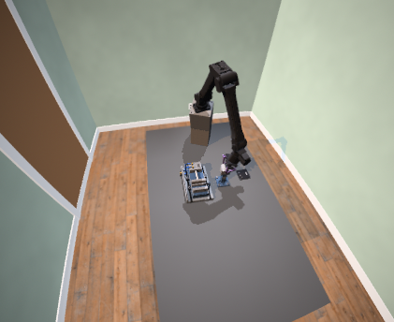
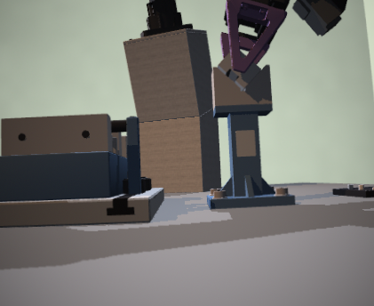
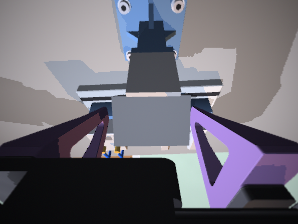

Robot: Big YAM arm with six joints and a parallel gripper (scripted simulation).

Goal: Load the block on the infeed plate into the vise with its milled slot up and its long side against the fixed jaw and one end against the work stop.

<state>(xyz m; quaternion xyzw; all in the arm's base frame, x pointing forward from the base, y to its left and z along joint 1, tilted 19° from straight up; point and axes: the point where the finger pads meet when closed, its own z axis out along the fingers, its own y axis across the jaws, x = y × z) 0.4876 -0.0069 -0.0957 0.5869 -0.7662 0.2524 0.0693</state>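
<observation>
Right now my hand is 1 cm to the left of the part. The rest, counted from my hand: dark work stop rod: 3 cm ahead, 15 cm to the right, 7 cm below; moving jaw: 1 cm behind, 19 cm to the right, 8 cm below; air cylinder rod: 6 cm behind, 18 cm to the right, 8 cm below.
</observation>
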